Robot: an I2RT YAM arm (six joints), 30 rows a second.
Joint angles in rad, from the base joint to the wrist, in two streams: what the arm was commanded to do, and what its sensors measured. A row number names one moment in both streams.
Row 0, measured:
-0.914 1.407 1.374 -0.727 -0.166 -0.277
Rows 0 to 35, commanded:
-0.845 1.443 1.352 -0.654 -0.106 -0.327
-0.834 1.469 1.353 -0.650 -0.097 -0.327
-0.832 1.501 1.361 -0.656 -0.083 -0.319
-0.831 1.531 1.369 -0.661 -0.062 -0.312
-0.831 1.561 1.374 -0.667 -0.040 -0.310
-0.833 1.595 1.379 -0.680 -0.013 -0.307
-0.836 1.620 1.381 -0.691 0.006 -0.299
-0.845 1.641 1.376 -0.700 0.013 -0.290
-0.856 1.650 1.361 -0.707 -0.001 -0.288
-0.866 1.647 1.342 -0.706 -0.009 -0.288
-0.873 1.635 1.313 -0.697 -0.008 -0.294
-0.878 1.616 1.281 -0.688 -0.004 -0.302
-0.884 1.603 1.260 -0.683 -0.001 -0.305
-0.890 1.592 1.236 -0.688 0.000 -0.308
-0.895 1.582 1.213 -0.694 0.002 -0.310
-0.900 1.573 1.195 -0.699 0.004 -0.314
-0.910 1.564 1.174 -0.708 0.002 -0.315
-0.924 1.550 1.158 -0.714 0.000 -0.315
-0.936 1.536 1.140 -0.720 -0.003 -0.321
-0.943 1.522 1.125 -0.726 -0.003 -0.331
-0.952 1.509 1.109 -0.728 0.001 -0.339
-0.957 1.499 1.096 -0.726 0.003 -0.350
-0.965 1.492 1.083 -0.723 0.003 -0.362
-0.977 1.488 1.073 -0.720 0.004 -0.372
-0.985 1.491 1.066 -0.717 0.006 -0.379
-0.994 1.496 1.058 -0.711 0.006 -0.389
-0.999 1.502 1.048 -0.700 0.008 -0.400
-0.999 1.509 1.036 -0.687 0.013 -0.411
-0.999 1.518 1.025 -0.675 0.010 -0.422
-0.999 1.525 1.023 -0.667 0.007 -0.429
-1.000 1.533 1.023 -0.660 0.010 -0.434
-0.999 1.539 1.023 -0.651 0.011 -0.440
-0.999 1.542 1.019 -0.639 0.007 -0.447
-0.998 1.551 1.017 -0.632 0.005 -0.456
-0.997 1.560 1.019 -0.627 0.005 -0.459
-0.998 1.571 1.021 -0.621 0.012 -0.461
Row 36, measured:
-0.994 1.538 1.037 -0.637 0.003 -0.430
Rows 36 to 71, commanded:
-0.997 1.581 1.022 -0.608 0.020 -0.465
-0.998 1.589 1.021 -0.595 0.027 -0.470
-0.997 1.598 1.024 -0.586 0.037 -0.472
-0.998 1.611 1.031 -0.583 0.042 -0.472
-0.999 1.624 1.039 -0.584 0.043 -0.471
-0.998 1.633 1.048 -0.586 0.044 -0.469
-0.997 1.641 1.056 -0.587 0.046 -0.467
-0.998 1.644 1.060 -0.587 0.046 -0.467
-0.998 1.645 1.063 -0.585 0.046 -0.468
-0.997 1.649 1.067 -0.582 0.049 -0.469
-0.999 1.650 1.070 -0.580 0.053 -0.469
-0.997 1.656 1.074 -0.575 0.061 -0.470
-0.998 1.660 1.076 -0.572 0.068 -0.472
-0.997 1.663 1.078 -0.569 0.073 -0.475
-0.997 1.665 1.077 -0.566 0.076 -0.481
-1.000 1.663 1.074 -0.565 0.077 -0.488
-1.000 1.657 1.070 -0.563 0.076 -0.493
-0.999 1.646 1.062 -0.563 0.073 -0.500
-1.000 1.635 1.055 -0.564 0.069 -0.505
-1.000 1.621 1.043 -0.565 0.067 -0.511
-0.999 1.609 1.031 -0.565 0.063 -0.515
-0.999 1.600 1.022 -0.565 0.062 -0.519
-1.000 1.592 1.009 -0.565 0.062 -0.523
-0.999 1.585 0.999 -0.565 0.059 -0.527
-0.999 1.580 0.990 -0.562 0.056 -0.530
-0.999 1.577 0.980 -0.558 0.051 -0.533
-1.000 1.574 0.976 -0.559 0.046 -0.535
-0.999 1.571 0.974 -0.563 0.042 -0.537
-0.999 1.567 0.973 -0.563 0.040 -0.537
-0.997 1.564 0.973 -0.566 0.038 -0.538
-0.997 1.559 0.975 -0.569 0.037 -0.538
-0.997 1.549 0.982 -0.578 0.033 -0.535
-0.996 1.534 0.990 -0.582 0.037 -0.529
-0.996 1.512 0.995 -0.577 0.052 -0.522
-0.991 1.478 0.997 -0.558 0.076 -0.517
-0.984 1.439 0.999 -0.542 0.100 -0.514
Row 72, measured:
-0.996 1.526 1.001 -0.520 0.068 -0.521
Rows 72 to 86, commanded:
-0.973 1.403 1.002 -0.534 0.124 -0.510
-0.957 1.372 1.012 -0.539 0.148 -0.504
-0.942 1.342 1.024 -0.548 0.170 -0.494
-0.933 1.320 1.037 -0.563 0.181 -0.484
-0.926 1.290 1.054 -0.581 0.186 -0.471
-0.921 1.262 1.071 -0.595 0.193 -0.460
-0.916 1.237 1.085 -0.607 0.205 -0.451
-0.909 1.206 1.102 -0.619 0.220 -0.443
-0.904 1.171 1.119 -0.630 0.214 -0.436
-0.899 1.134 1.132 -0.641 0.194 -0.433
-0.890 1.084 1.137 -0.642 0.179 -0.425
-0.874 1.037 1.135 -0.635 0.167 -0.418
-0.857 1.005 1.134 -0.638 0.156 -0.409
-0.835 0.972 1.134 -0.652 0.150 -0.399
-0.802 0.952 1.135 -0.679 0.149 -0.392
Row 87, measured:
-0.857 1.007 1.119 -0.603 0.174 -0.435
